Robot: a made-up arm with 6 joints.
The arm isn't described. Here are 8 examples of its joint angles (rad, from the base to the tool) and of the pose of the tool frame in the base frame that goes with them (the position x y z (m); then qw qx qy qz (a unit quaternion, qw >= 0)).
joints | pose
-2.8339 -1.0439 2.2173 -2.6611 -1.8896 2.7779 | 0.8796 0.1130 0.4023 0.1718 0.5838 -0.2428 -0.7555
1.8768 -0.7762 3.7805 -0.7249 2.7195 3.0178 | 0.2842 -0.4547 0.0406 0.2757 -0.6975 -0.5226 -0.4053
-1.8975 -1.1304 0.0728 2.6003 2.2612 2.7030 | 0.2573 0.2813 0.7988 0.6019 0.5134 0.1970 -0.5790
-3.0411 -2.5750 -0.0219 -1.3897 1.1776 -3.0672 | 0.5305 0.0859 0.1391 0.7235 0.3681 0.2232 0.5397
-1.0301 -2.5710 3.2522 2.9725 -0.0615 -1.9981 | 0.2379 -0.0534 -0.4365 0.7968 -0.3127 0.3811 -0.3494
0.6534 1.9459 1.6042 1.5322 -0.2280 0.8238 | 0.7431 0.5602 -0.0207 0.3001 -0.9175 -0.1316 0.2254
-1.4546 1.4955 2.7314 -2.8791 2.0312 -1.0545 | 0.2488 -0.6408 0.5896 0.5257 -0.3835 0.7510 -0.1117
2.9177 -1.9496 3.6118 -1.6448 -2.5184 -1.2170 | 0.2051 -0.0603 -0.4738 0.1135 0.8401 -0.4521 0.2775
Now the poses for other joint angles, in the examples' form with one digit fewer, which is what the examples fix.
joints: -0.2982 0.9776 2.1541 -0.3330 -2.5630 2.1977
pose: 0.544 -0.344 0.801 0.392 -0.668 0.247 0.582
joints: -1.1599 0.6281 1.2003 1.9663 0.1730 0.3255
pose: 0.292 -0.498 0.906 0.209 -0.838 0.343 -0.370
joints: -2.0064 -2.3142 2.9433 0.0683 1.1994 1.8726
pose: -0.120 0.166 -0.567 0.267 -0.500 0.643 -0.515
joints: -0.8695 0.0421 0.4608 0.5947 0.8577 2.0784
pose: 0.143 -0.399 0.887 0.064 0.877 -0.028 0.476
